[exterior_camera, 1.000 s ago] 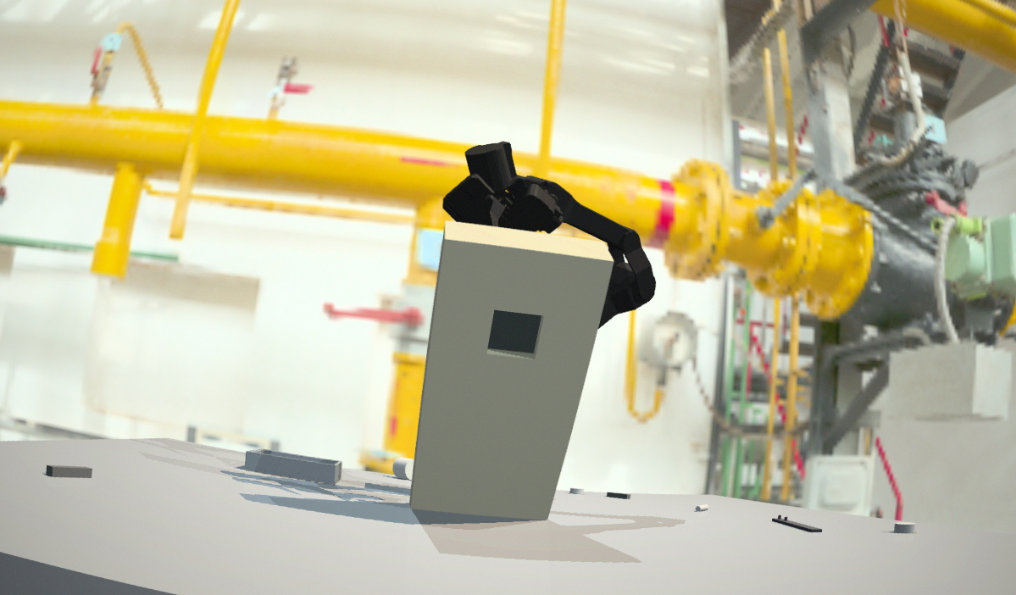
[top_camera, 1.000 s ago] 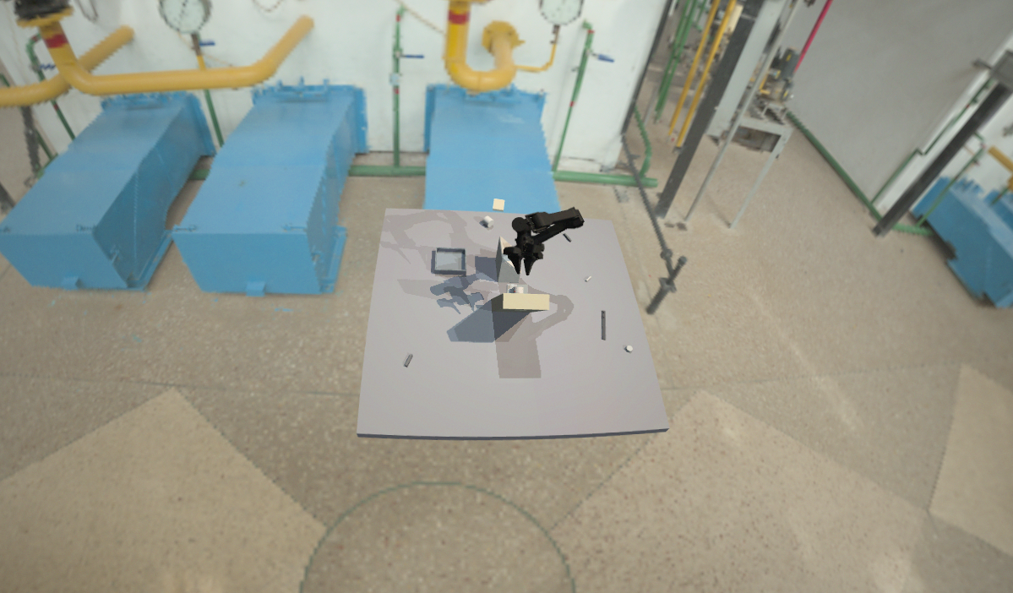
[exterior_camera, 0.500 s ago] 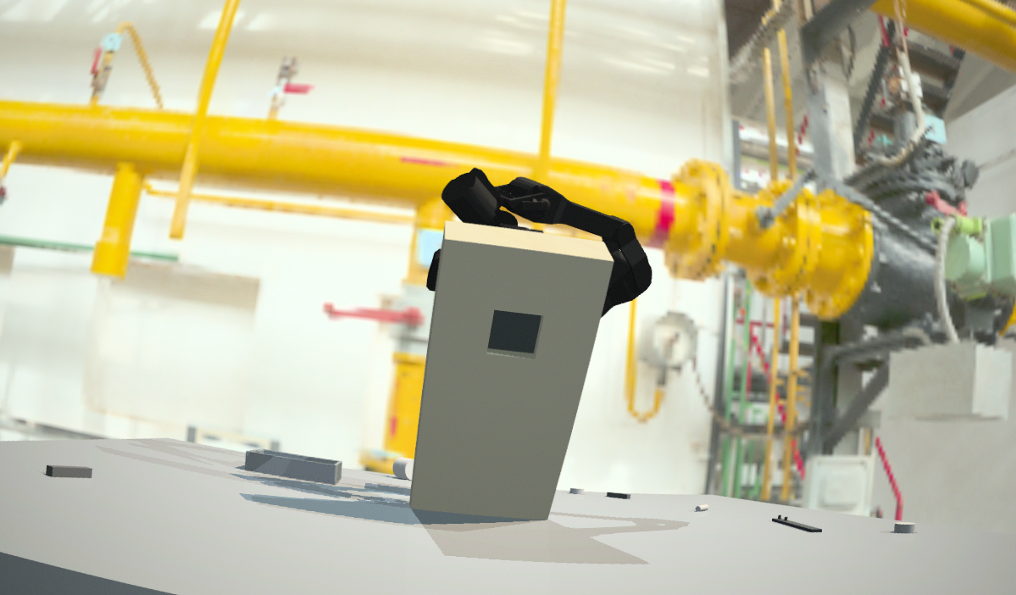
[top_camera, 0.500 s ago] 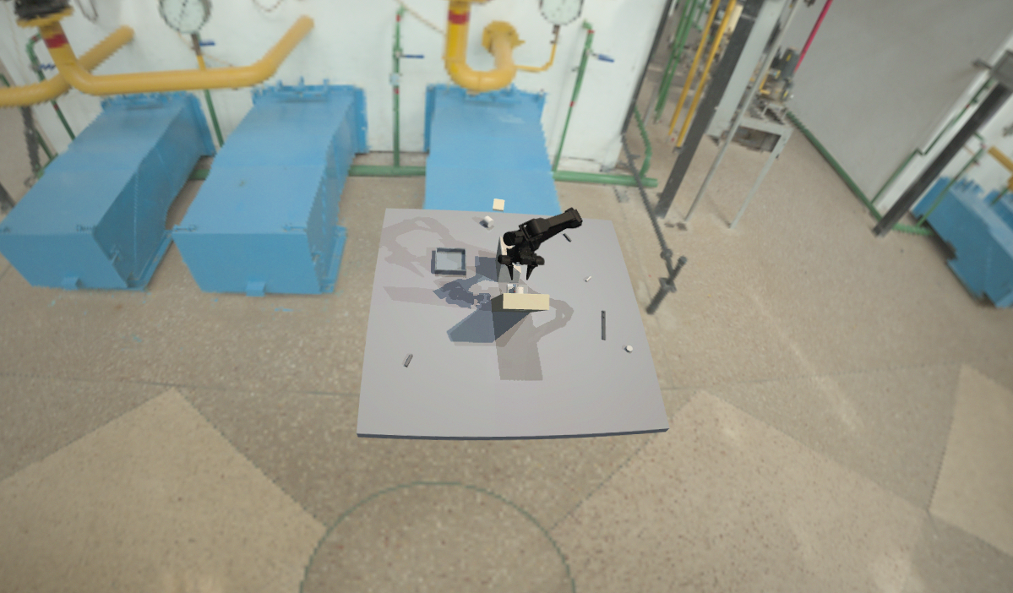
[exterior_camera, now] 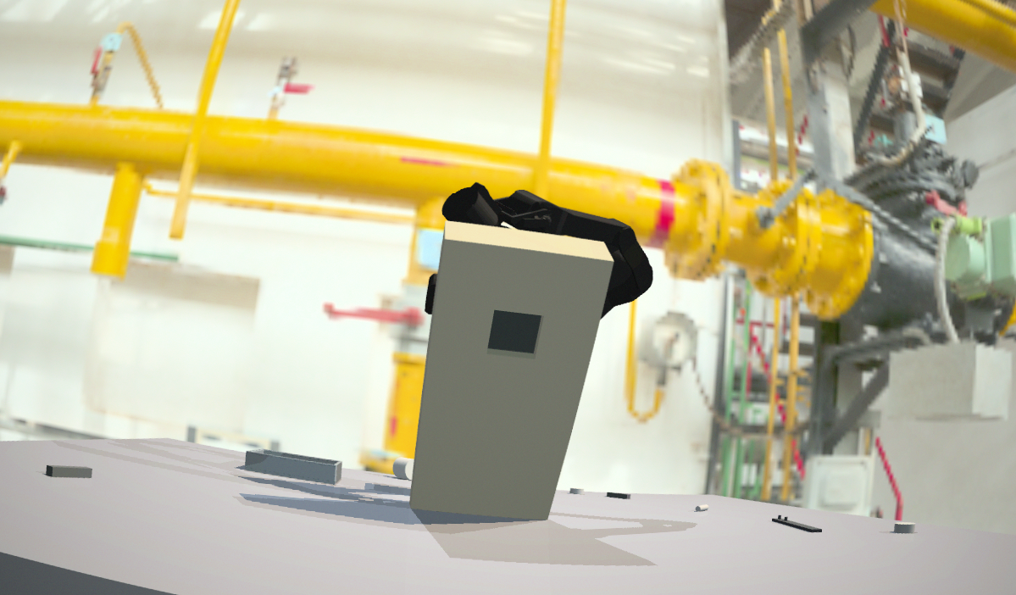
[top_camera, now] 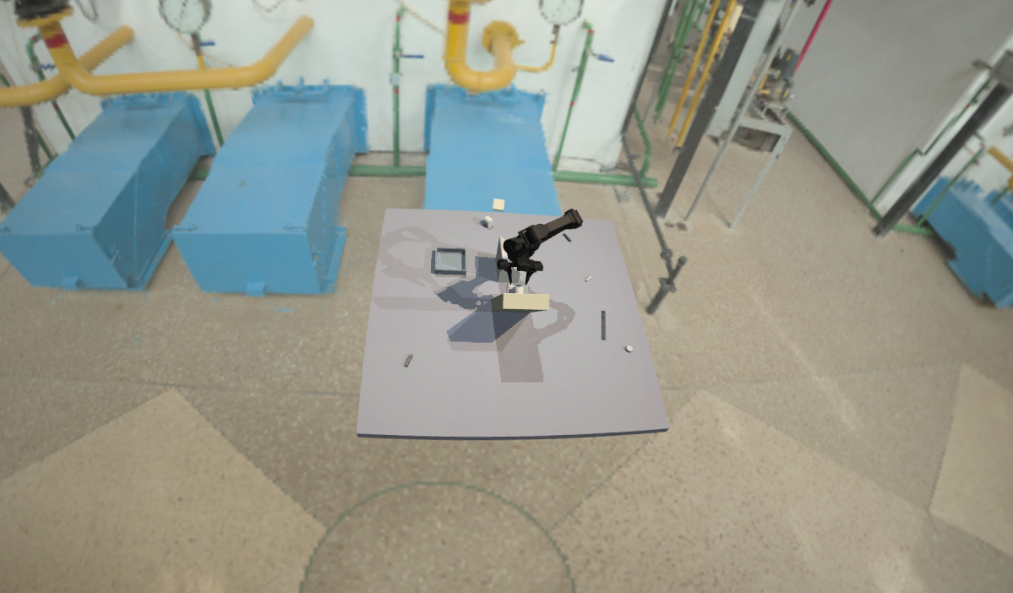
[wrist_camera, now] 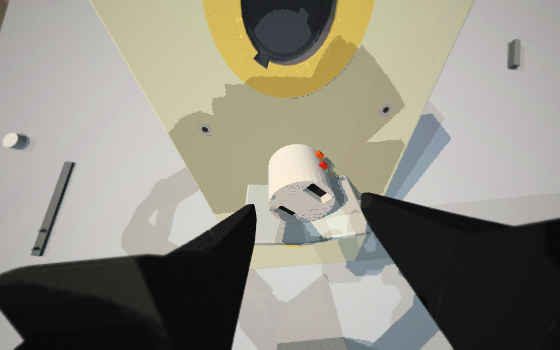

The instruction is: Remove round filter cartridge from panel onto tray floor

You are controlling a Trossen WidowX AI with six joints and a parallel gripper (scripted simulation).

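Right now my gripper tip is 60 mm short of the service panel and 40 mm above it.
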